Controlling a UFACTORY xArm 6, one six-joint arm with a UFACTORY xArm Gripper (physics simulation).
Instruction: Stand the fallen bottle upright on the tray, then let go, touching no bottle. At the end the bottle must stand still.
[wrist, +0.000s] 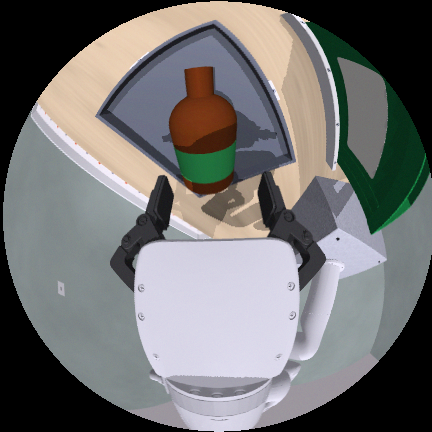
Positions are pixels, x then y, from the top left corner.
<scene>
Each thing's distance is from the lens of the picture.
gripper (214, 181): 13 cm
brown bottle (202, 125): 13 cm
</scene>
